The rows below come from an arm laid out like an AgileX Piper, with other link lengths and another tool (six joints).
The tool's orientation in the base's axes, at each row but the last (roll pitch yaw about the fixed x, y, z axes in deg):
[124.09 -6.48 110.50]
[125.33 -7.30 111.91]
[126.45 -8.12 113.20]
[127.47 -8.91 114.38]
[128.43 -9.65 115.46]
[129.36 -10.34 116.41]
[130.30 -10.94 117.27]
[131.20 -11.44 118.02]
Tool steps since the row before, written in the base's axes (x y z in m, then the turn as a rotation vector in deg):
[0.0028 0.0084 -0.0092 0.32 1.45 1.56]
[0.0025 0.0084 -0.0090 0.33 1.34 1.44]
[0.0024 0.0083 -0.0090 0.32 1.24 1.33]
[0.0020 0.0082 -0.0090 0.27 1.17 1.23]
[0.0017 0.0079 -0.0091 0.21 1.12 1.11]
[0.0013 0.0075 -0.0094 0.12 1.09 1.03]
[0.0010 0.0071 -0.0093 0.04 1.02 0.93]
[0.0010 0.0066 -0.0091 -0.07 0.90 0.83]
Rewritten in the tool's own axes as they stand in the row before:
[0.0058 -0.0051 0.0102 1.41 1.62 -0.12]
[0.0057 -0.0048 0.0101 1.29 1.52 -0.09]
[0.0053 -0.0047 0.0103 1.19 1.41 -0.07]
[0.0052 -0.0047 0.0102 1.13 1.29 -0.07]
[0.0048 -0.0048 0.0101 1.09 1.15 -0.06]
[0.0044 -0.0051 0.0100 1.09 1.03 -0.08]
[0.0040 -0.0051 0.0098 1.05 0.89 -0.10]
[0.0034 -0.0049 0.0096 0.98 0.73 -0.16]

